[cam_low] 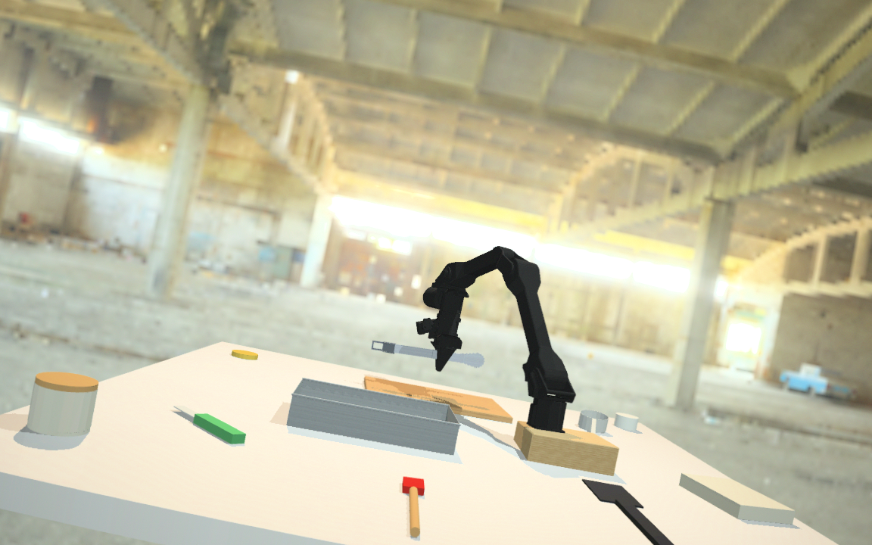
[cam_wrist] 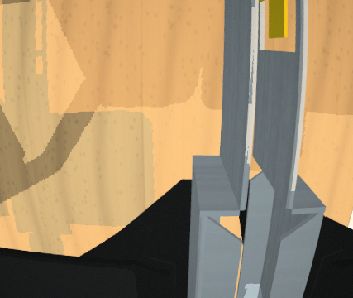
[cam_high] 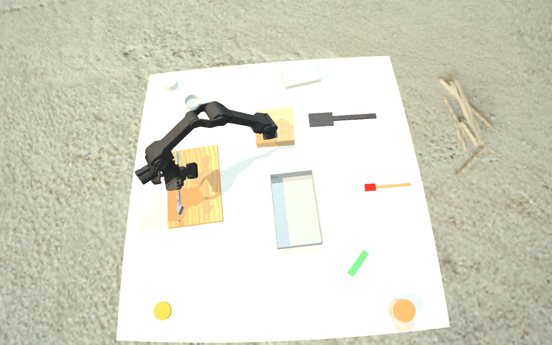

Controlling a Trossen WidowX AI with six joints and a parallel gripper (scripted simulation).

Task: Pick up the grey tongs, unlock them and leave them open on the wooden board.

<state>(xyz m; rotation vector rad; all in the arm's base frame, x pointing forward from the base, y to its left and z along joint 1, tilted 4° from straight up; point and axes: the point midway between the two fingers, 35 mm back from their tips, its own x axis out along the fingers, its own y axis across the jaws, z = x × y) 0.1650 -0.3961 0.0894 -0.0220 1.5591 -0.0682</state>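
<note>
The wooden board is 3 cm to the left of my gripper tip and 7 cm below it. The rest, counted from my gripper tip: roasting tin (19 cm ahead, 45 cm to the left, 5 cm below); then black spatula (20 cm behind, 73 cm to the left, 7 cm below); then yellow disc (50 cm ahead, 14 cm to the right, 7 cm below).
</note>
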